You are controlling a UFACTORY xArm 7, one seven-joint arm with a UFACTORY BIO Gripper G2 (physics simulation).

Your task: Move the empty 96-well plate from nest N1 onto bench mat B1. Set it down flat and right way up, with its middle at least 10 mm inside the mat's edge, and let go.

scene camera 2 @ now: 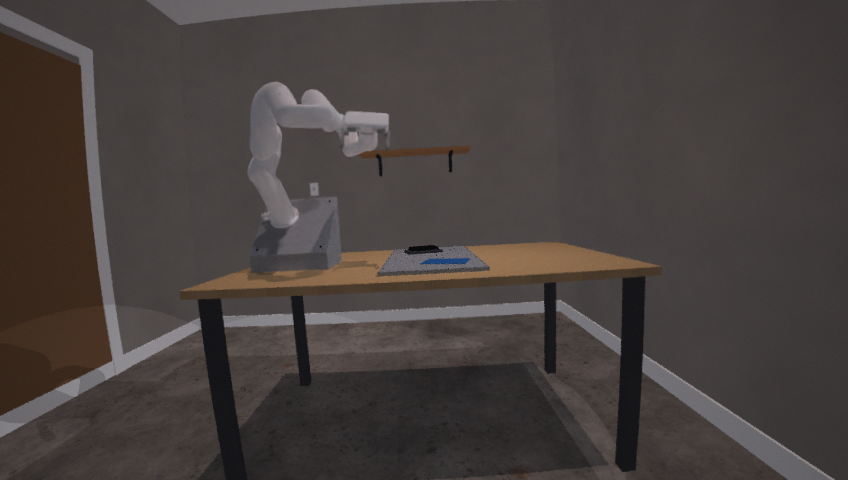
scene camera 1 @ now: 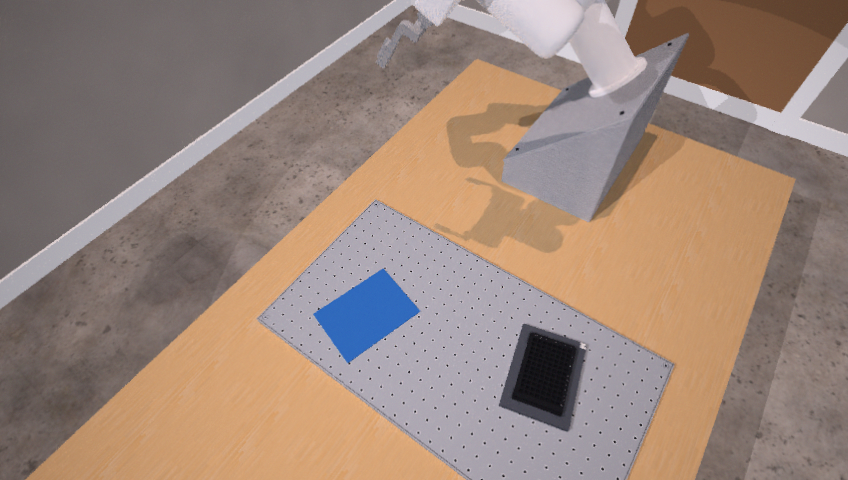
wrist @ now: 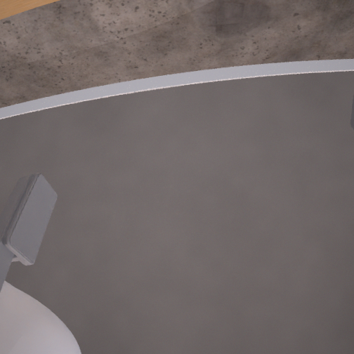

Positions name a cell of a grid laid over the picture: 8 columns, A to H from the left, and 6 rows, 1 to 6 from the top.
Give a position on a dark grey nest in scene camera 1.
E6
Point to a blue bench mat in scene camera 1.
D5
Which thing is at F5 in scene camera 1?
A black 96-well plate.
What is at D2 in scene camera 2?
My gripper.
